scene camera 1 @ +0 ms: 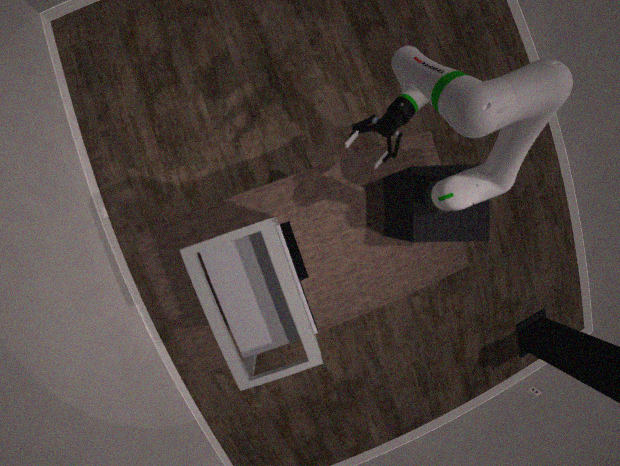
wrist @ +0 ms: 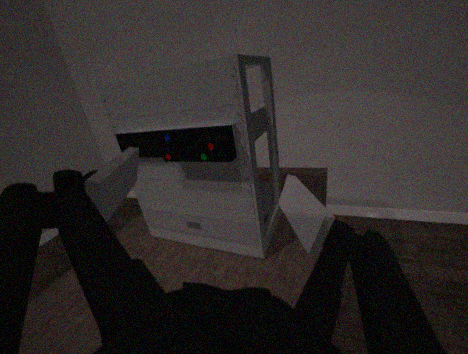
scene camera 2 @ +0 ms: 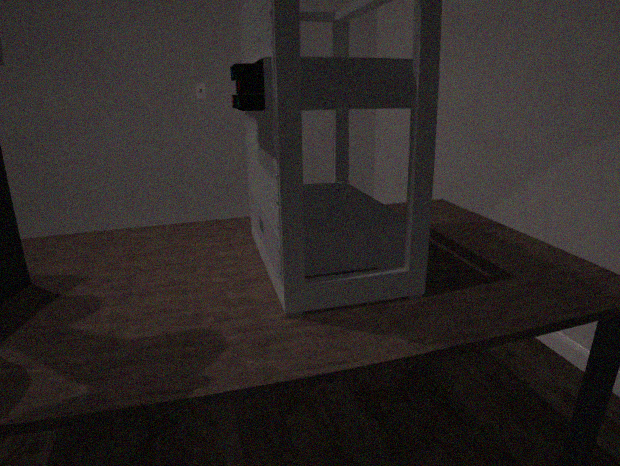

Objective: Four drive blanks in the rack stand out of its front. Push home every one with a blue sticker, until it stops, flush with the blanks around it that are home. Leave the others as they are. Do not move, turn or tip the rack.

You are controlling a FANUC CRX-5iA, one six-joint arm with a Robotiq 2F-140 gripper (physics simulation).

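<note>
The rack (scene camera 1: 292, 295) (scene camera 2: 290, 150) (wrist: 200, 200) is pale and stands upright on the table. Black drive blanks (scene camera 1: 294, 250) (scene camera 2: 249, 86) form a dark block out of its front. In the wrist view a blue sticker (wrist: 167, 137) sits at the upper left of the block, a red sticker (wrist: 168, 157) below it, another red sticker (wrist: 210, 146) to the right and a green sticker (wrist: 204, 157) below that. The blanks' outlines and how far each stands out are too dark to tell. My gripper (scene camera 1: 361, 156) (wrist: 214, 178) is open and empty, apart from the rack and facing its front.
The wooden table (scene camera 1: 350, 260) (scene camera 2: 150, 280) carries the rack. The dark robot base (scene camera 1: 451, 222) stands across from the rack's front. A black beam (scene camera 1: 566, 345) shows at the lower right of the first scene view. The rack's open side frame (wrist: 272, 145) shows at its right.
</note>
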